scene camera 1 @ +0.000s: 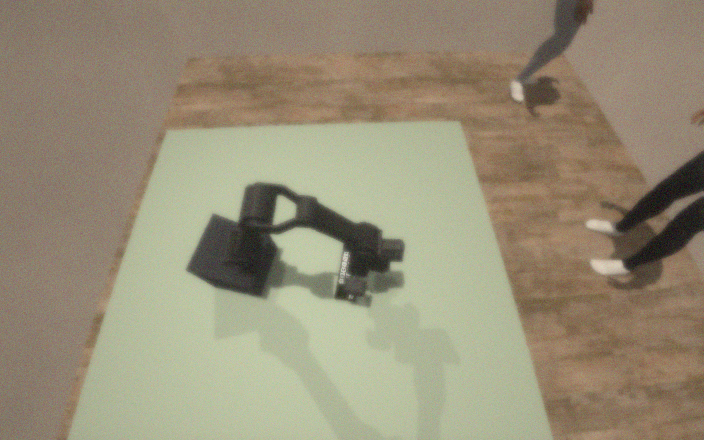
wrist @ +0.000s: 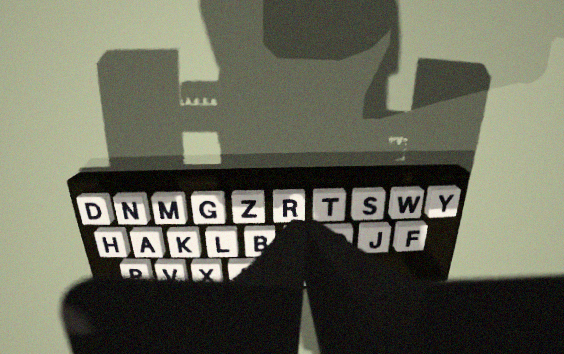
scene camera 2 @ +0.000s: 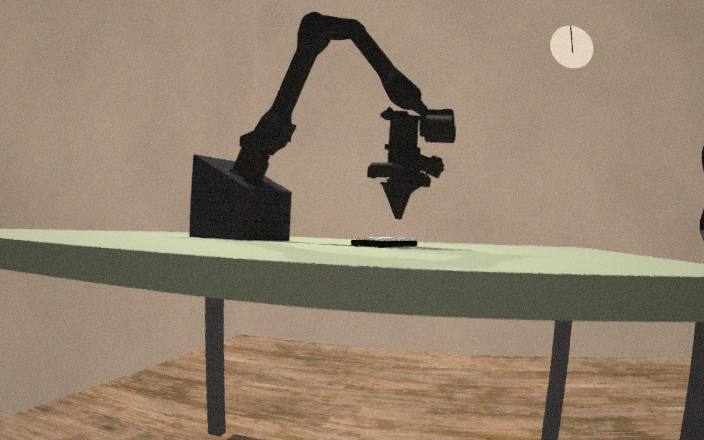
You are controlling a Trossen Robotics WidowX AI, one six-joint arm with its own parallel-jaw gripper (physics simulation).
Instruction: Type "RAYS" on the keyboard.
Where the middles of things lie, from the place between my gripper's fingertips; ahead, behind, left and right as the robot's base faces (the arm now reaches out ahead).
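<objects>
The s key (wrist: 368, 203) is 30 mm to the right of my hand, 20 mm behind it and 40 mm below it. As for the y key (wrist: 442, 201), that's 40 mm behind my hand, 40 mm below it and 60 mm to the right of it. And with the r key (wrist: 288, 204), my hand is 10 mm past it, 10 mm to the right of it and 40 mm above it.
</objects>
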